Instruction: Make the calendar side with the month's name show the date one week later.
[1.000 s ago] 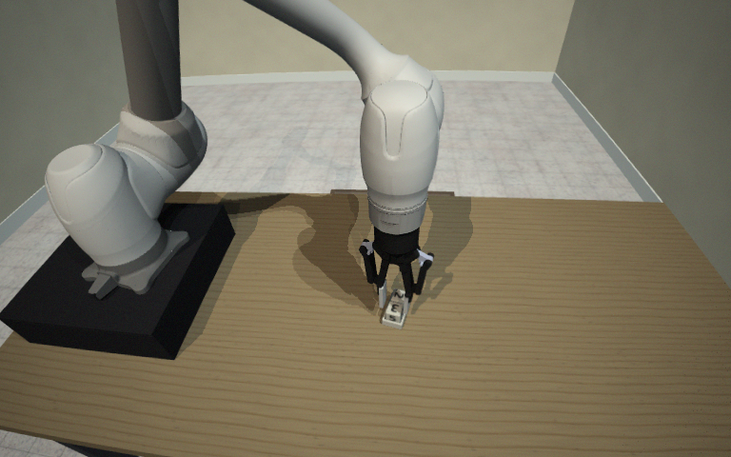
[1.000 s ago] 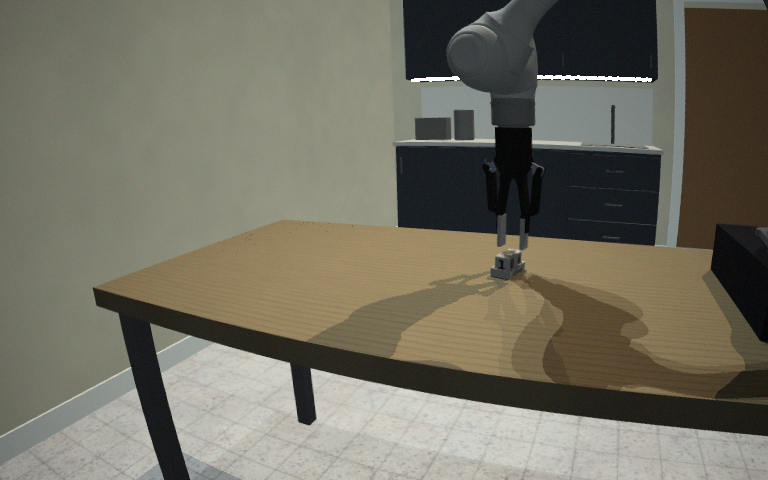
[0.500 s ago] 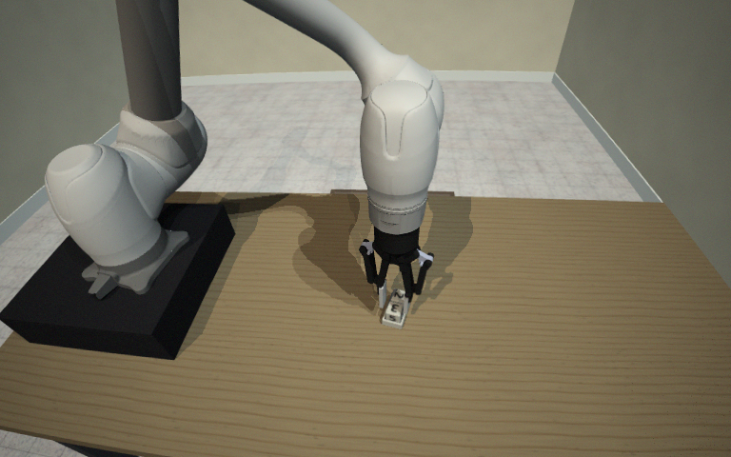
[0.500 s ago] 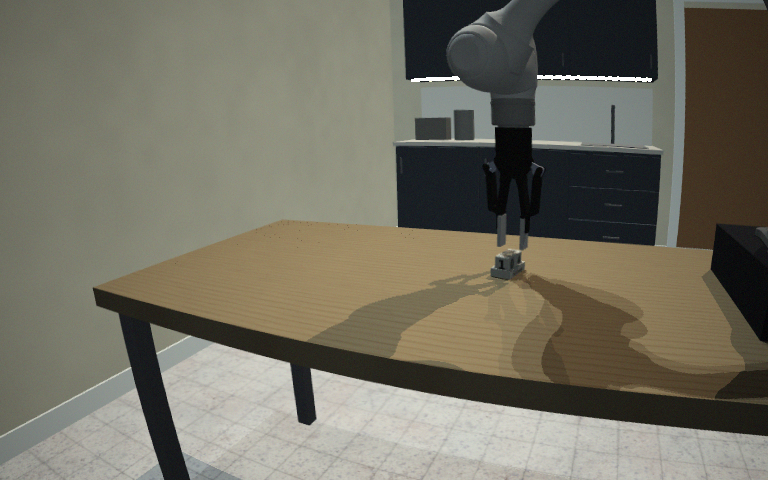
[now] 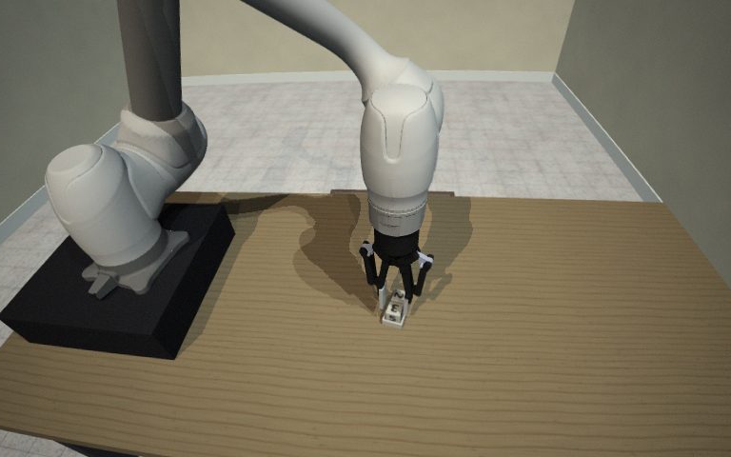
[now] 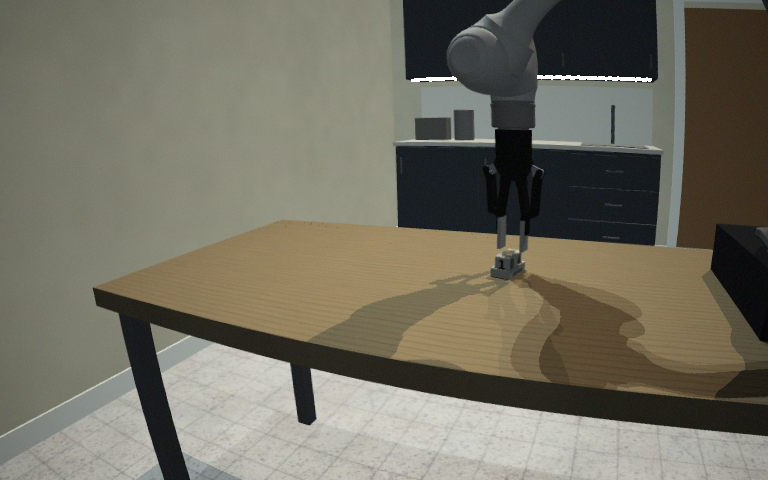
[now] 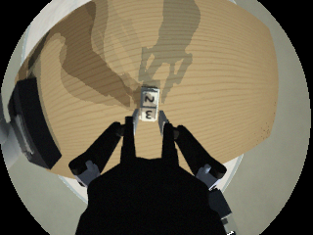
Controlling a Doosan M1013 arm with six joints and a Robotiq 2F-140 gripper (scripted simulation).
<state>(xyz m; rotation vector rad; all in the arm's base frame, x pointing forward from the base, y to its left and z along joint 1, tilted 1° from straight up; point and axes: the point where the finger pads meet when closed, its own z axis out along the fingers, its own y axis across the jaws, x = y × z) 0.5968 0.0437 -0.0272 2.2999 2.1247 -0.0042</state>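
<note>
Now: hand 2 cm to the right of the white tray and 7 cm above it.
</note>
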